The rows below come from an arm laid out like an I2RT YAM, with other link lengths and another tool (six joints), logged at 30 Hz.
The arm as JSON. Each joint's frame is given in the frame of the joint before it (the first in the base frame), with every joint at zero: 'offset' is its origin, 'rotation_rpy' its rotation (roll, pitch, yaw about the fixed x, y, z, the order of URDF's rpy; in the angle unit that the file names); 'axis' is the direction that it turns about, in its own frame. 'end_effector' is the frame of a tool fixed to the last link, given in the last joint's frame.
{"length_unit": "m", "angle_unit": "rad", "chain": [
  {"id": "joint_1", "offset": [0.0, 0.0, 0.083], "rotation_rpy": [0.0, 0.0, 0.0], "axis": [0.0, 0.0, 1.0]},
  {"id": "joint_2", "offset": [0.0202, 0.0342, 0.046], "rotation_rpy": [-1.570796, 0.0, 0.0], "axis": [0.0, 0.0, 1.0]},
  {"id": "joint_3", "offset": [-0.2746, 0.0, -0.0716], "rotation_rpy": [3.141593, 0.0, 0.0], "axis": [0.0, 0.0, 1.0]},
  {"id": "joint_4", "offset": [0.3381, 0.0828, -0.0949], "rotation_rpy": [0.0, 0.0, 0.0], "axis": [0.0, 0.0, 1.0]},
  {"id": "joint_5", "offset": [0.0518, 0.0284, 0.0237], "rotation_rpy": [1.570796, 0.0, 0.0], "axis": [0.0, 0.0, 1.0]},
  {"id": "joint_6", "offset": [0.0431, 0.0, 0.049], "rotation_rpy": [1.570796, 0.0, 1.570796], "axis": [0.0, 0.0, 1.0]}
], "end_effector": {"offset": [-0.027, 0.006, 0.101], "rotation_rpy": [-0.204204, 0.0, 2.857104]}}
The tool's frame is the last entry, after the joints.
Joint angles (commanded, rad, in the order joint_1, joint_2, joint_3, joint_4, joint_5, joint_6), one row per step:
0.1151, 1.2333, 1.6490, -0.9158, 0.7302, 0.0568
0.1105, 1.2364, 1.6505, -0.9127, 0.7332, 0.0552
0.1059, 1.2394, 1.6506, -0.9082, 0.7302, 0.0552
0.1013, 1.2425, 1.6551, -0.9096, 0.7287, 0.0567
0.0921, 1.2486, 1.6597, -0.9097, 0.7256, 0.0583
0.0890, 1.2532, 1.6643, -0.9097, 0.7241, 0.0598
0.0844, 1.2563, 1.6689, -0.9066, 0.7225, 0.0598
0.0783, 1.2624, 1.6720, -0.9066, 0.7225, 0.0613
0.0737, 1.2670, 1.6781, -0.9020, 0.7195, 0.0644
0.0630, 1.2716, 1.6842, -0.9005, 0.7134, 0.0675
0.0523, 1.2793, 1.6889, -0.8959, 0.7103, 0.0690
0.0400, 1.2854, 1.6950, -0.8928, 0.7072, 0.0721
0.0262, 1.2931, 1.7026, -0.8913, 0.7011, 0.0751
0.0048, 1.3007, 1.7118, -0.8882, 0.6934, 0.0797
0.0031, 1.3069, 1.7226, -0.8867, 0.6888, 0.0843
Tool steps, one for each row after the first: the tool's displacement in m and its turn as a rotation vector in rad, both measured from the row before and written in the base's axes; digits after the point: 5 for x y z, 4 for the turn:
0.00110, -0.00188, 0.00013, -0.0024, -0.0007, -0.0067
0.00169, -0.00106, -0.00041, 0.0016, -0.0014, -0.0020
0.00059, -0.00137, 0.00064, 0.0018, -0.0008, -0.0038
0.00185, -0.00269, -0.00019, 0.0025, 0.0008, -0.0070
0.00127, -0.00079, 0.00038, 0.0018, -0.0008, -0.0023
0.00102, -0.00135, 0.00129, 0.0012, -0.0045, -0.0032
0.00185, -0.00203, -0.00072, 0.0008, 0.0021, -0.0066
0.00169, -0.00114, 0.00164, 0.0041, -0.0079, -0.0031
0.00143, -0.00299, 0.00109, 0.0053, -0.0047, -0.0064
0.00282, -0.00333, -0.00005, 0.0026, -0.0024, -0.0085
0.00188, -0.00402, 0.00090, 0.0038, -0.0049, -0.0107
0.00224, -0.00423, 0.00063, 0.0050, -0.0032, -0.0095
0.00202, -0.00691, 0.00156, 0.0068, -0.0075, -0.0162
0.00160, -0.00002, 0.00259, 0.0053, -0.0090, 0.0008

